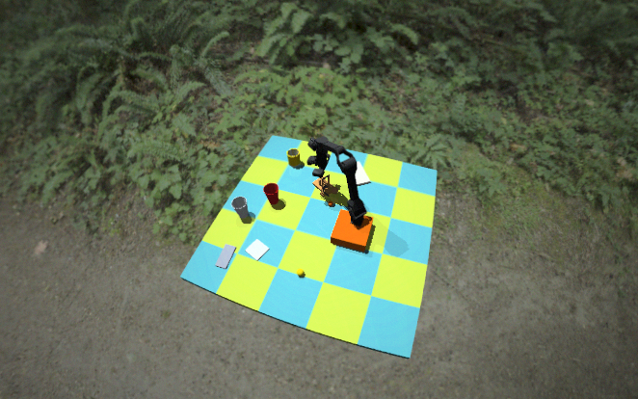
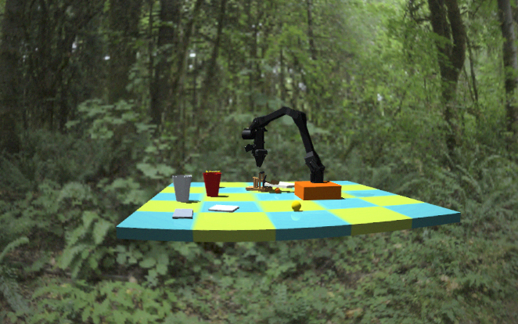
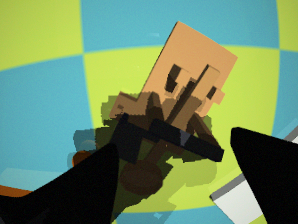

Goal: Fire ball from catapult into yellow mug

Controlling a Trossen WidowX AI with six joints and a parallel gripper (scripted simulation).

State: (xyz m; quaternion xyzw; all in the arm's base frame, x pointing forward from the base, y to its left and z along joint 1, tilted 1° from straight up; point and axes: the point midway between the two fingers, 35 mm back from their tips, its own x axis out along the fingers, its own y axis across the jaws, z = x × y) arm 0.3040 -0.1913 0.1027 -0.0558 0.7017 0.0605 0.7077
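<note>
Now: the orange ball 10 cm behind my gripper tip, 10 cm to the left of it and 12 cm below it. From my gripper tip the other things lie so: wooden catapult (3 cm behind, 1 cm to the left, 9 cm below); then yellow mug (28 cm ahead, 15 cm to the right, 11 cm below); then red mug (24 cm ahead, 21 cm to the left, 11 cm below).
</note>
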